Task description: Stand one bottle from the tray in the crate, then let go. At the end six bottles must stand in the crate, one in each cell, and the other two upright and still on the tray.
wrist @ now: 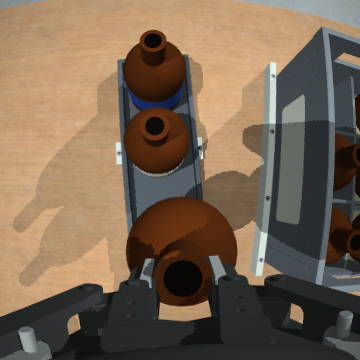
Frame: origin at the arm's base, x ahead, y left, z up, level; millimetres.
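Seen in the pictures: gripper, fingertip midpoint: (182, 273).
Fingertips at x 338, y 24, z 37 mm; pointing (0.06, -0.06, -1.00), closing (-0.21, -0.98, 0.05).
Pixels of each thing's top centre, then the offset from my fingertips to it. "spot": a spot on its surface instead. Level surfaces: height alone.
- brown bottle, top centre: (191, 281) 6 mm ahead, 3 mm right, 37 mm up
- grey tray, top centre: (159, 149) 105 mm ahead, 11 mm right, 229 mm down
- pale band, surface spot: (156, 142) spot: 93 mm ahead, 7 mm right, 111 mm down
- grey crate, surface spot: (327, 150) spot: 45 mm ahead, 158 mm right, 80 mm down
- white strip with screws, surface spot: (268, 190) spot: 14 mm ahead, 140 mm right, 224 mm down
- wooden table, surface height: 254 mm down
My gripper (182, 273) is shut on the neck of a brown bottle (182, 225), near the bottom of the wrist view. The bottle is upright and looks large and close, above the near end of the grey tray (160, 192); its base is hidden. Two other brown bottles stand upright on the tray: one with a blue band (154, 70) at the far end, and one with a pale band (156, 142) near the middle. The grey crate (327, 150) is at the right edge, partly cut off, with several brown bottles in its cells.
A white strip with screws (268, 190) runs along the table beside the crate's near side wall. Small white brackets (119, 153) (200, 148) sit at the tray's two sides. The wooden table (225, 90) lies between tray and crate. Shadows fall across it.
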